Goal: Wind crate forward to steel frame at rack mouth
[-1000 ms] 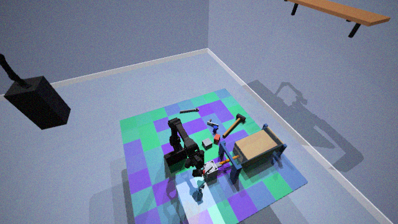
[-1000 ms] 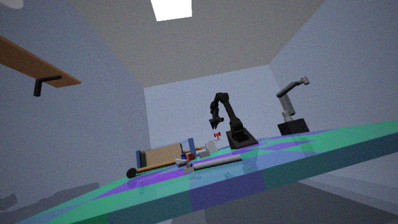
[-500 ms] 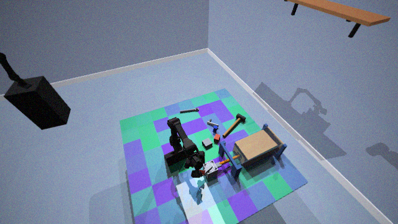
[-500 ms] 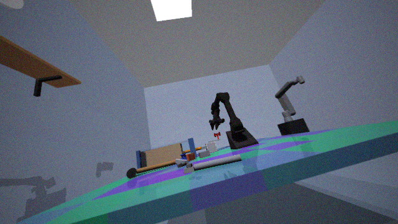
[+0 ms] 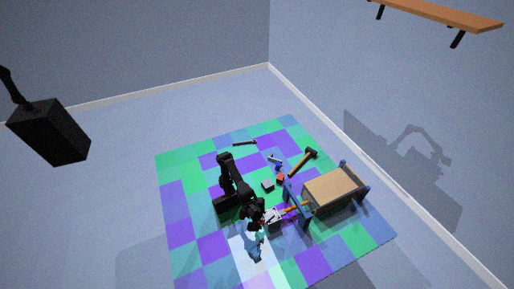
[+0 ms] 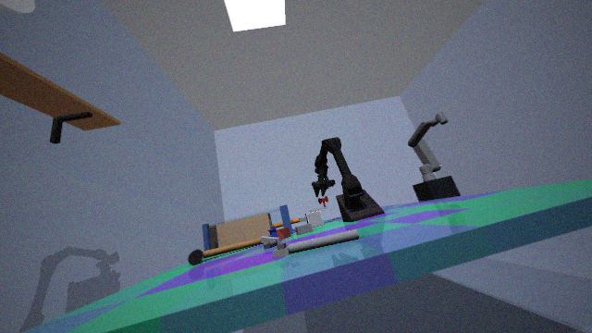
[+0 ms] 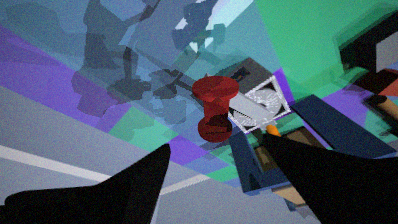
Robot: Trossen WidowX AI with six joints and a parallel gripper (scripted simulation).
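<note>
The dark red knob lies 10 mm behind my gripper tip, 10 mm to the left of it and 40 mm below it. Also, from my gripper tip: blue steel frame (240 mm ahead, 70 mm to the left, 70 mm below); then grey hand winch (60 mm ahead, 40 mm to the left, 140 mm below); then red-knobbed crank handle (20 mm ahead, 30 mm to the left, 70 mm below).
</note>
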